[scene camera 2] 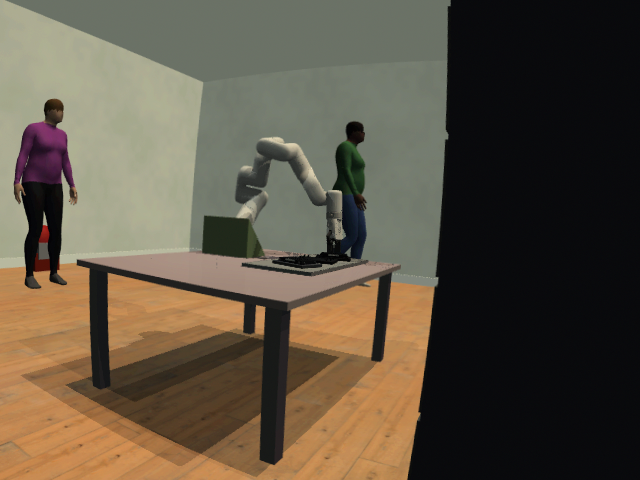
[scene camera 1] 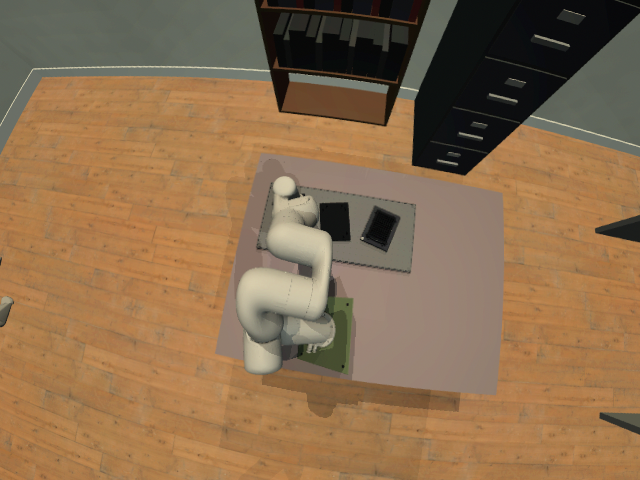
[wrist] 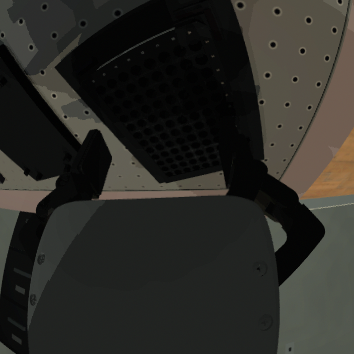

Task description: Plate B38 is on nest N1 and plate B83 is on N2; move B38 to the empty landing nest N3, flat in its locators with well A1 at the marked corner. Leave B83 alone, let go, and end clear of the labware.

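My gripper [scene camera 2: 333,249] [wrist: 159,136] is open, its fingers apart at the near end of a black well plate [wrist: 167,107] that sits in a black nest [wrist: 247,95] in the wrist view. One finger is left of the plate, the other at its right edge; nothing is held. The arm hides this plate and the gripper in scene camera 1. A flat black nest without a visible plate [scene camera 1: 334,222] [wrist: 30,120] is beside it. Another black well plate [scene camera 1: 383,224] sits in the rightmost, angled nest [scene camera 1: 386,248]. Plate names and the A1 corner cannot be read.
The nests stand on a grey perforated board [scene camera 1: 361,258] [scene camera 2: 258,265] [wrist: 287,65] on the table [scene camera 1: 444,310] [scene camera 2: 180,273]. The arm rises from a green block [scene camera 1: 342,325] [scene camera 2: 224,237]. A bookshelf [scene camera 1: 333,105] and dark cabinet [scene camera 1: 439,124] stand beyond the table. Two people [scene camera 2: 46,155] [scene camera 2: 351,165] stand behind.
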